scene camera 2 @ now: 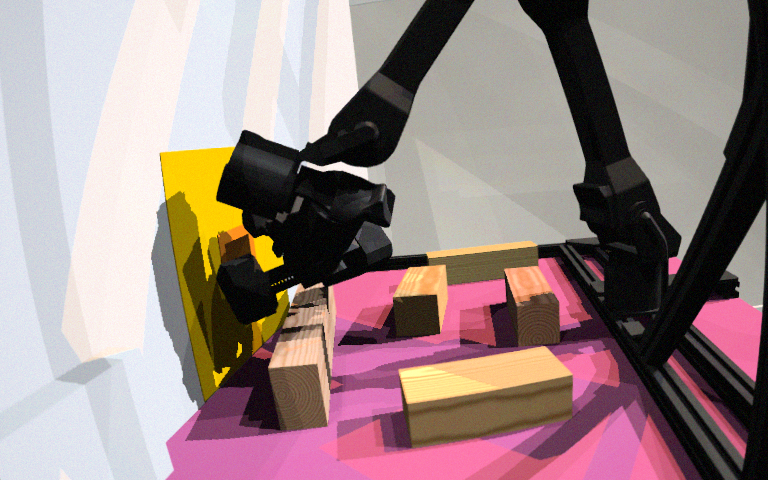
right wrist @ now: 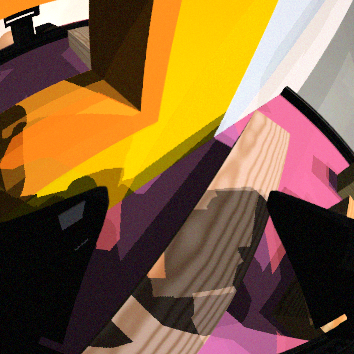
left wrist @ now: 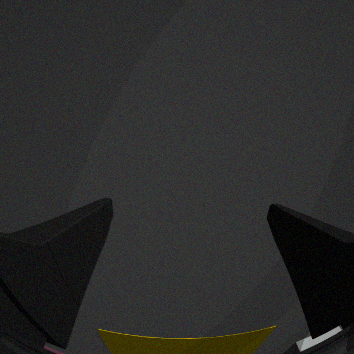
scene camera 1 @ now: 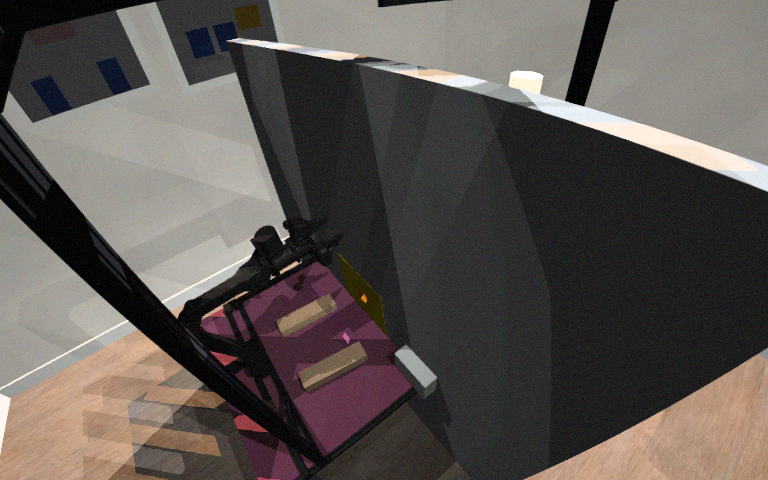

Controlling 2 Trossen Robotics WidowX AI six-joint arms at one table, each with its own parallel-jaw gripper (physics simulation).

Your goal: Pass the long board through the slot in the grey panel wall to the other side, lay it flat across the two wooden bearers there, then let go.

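Seen in the pictures: left gripper, fingertip midpoint: [left wrist: 194,210] [scene camera 1: 335,226]; right gripper, fingertip midpoint: [scene camera 2: 291,298] [right wrist: 191,197]; left arm's base, link origin: [right wrist: 24,41] [scene camera 1: 262,370]; right arm's base, link origin: [scene camera 2: 638,306].
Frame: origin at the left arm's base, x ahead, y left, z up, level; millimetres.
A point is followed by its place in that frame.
The long board [scene camera 2: 297,390] @(x 596, y -195, z 16 mm) [right wrist: 215,235] @(x 546, y 9, z 37 mm) lies on the pink table beside the grey panel wall [scene camera 1: 481,226] @(x 433, y -455, z 702 mm) [scene camera 2: 113,169] @(x 482, y -225, z 205 mm). My right gripper [scene camera 2: 305,277] @(x 524, y 16, z 34 mm) [right wrist: 191,197] @(x 524, y 16, z 34 mm) is open and low over the board's far part. The board runs slantwise below its fingers in the right wrist view and is not gripped. The slot's orange rim [scene camera 1: 363,297] @(x 440, y -11, z 63 mm) [scene camera 2: 236,230] @(x 484, y -20, z 123 mm) [right wrist: 90,137] @(x 485, y -13, z 62 mm) sits in a yellow plate [scene camera 1: 352,280] @(x 430, y 32, z 132 mm) [scene camera 2: 195,169] @(x 484, y -93, z 196 mm) [right wrist: 210,60] @(x 483, y 57, z 81 mm). Across the wall, two wooden bearers [scene camera 1: 305,315] @(x 230, y 94, z 19 mm) [scene camera 1: 333,366] @(x 210, y -153, z 19 mm) lie apart. My left gripper [scene camera 1: 334,228] @(x 401, y 2, z 432 mm) [left wrist: 194,210] @(x 401, y 2, z 432 mm) is open and empty, raised near the wall.
In scene camera 2, a large block [scene camera 2: 487,393] @(x 742, y -211, z 17 mm), two shorter blocks [scene camera 2: 417,305] @(x 668, y 20, z 16 mm) [scene camera 2: 535,311] @(x 794, y -35, z 17 mm) and a back plank [scene camera 2: 481,260] @(x 741, y 241, z 12 mm) lie right of the board. A grey block [scene camera 1: 415,367] @(x 403, y -349, z 81 mm) sits against the wall's foot. Black frame rails [scene camera 1: 141,294] @(x 37, y -366, z 789 mm) cross the near side of scene camera 1.
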